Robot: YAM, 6 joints.
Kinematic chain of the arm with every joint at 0, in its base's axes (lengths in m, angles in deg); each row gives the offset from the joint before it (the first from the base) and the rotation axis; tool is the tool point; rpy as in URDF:
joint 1: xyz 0 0 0.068 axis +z
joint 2: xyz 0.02 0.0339 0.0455 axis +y
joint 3: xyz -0.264 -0.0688 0 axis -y
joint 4: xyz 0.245 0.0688 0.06 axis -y
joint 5: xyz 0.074 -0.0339 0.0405 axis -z
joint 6: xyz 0.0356 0 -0.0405 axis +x
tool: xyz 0 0 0 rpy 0 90 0
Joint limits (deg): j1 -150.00..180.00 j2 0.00..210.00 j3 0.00..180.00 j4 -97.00..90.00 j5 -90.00..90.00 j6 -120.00..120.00
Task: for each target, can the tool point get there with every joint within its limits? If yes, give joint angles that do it. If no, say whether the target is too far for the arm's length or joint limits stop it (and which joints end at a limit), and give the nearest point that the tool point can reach.
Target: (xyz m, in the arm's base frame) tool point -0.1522 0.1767 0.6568
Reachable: yes | joints 139.04 96.77 135.27 34.33 71.13 -86.40
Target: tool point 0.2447 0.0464 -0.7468
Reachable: no: too far | nearest point 0.2445 0.0464 -0.3803 | short by 0.366 m
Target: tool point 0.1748 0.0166 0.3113
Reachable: yes | joints 8.57 42.64 23.01 44.04 15.74 77.27
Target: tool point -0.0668 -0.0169 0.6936
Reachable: yes | joints 41.10 75.71 143.74 57.02 -61.27 -41.75
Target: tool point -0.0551 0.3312 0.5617
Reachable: yes | joints -81.44 26.78 132.28 -17.23 8.38 -63.13
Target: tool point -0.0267 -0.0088 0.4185
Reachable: yes | joints -101.11 34.54 79.38 -81.78 43.42 -48.10
